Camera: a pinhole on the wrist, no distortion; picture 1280 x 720 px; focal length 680.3 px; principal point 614.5 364.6 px. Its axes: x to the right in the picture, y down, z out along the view. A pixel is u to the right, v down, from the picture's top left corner.
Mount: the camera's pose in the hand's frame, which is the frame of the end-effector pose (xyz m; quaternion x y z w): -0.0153 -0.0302 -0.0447 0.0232 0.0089 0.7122 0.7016
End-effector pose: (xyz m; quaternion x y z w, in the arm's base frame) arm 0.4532 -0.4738 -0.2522 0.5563 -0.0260 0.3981 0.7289
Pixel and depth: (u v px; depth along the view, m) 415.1 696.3 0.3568
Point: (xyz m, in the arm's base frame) 0.5530 -0.8415 -0.3283
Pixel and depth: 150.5 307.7 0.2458
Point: 0.6689 -0.6397 -0.3285
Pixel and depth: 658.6 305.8 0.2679
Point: 0.5675 -0.6488 -0.1724
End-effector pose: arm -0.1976 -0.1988 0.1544 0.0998 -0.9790 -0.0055 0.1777
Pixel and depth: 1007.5 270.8 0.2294
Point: -0.3042 -0.1120 -0.0064
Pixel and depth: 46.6 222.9 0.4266
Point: -0.3406 -0.6127 -0.1764
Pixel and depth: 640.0 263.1 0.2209
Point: -0.2788 -0.2338 -0.0008
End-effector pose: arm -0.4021 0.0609 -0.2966 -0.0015 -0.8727 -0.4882 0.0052
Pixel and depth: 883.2 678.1 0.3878
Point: -0.2256 0.4217 -0.3878
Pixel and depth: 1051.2 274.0 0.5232
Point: -0.4767 0.6261 -0.2954
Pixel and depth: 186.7 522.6 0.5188
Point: -0.3012 0.2707 -0.8588
